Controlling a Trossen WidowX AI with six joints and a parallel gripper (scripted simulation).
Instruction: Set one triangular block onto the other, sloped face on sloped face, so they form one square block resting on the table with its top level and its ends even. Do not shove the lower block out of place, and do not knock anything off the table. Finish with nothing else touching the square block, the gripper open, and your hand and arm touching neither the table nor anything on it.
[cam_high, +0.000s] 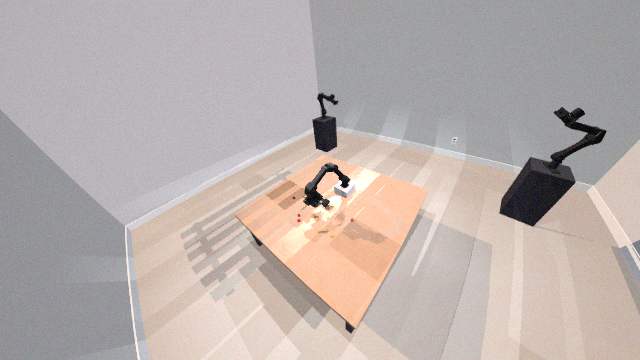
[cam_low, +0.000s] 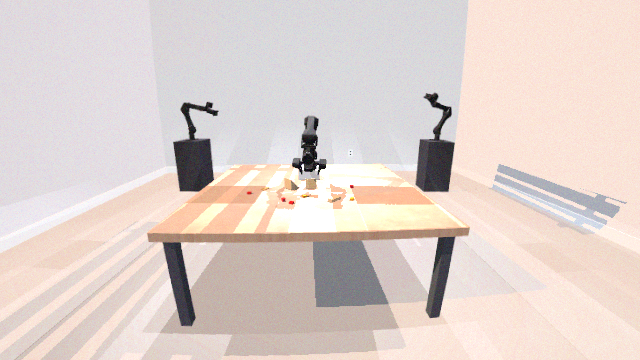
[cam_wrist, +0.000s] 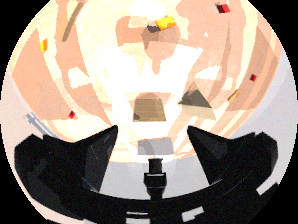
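Right now the triangular block is 40 mm behind my gripper tip and 80 mm below it. Round my gripper tip: short tan stick (160 mm ahead, 140 mm to the left, 90 mm below).
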